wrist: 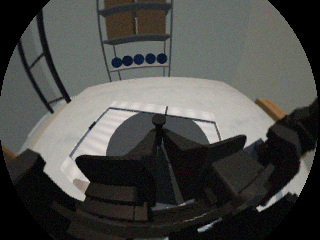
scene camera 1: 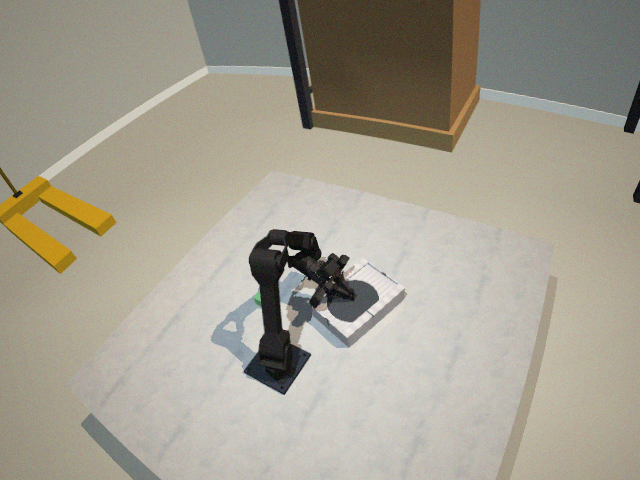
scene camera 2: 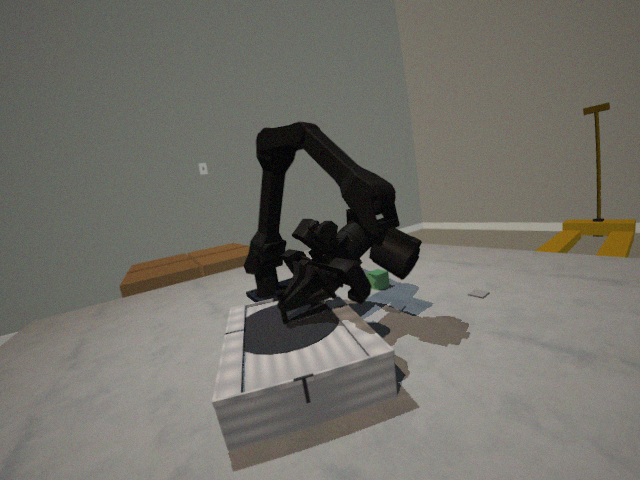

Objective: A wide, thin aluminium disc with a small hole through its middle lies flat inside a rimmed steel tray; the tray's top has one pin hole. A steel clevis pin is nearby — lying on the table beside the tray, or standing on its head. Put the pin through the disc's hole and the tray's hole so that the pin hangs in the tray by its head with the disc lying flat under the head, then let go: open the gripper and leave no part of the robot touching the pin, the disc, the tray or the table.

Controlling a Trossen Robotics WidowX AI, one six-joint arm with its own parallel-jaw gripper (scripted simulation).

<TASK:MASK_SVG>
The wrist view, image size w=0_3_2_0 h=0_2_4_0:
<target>wide dark disc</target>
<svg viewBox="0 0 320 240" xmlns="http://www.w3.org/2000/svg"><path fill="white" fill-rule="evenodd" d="M161 137L161 145L156 148L156 203L181 205L184 203L184 199L181 199L179 184L176 183L176 177L173 175L173 169L171 164L169 164L167 152L165 152L163 137ZM164 116L165 123L163 127L171 129L171 131L179 133L180 136L195 141L195 143L211 144L208 141L208 137L205 137L207 135L205 135L203 129L195 121L181 119L181 117ZM155 115L141 112L129 117L128 120L124 120L117 127L116 131L113 131L105 156L124 156L125 153L131 152L131 149L135 148L136 144L140 143L148 135L149 129L155 128L155 124L152 123L152 117Z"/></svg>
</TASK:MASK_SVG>
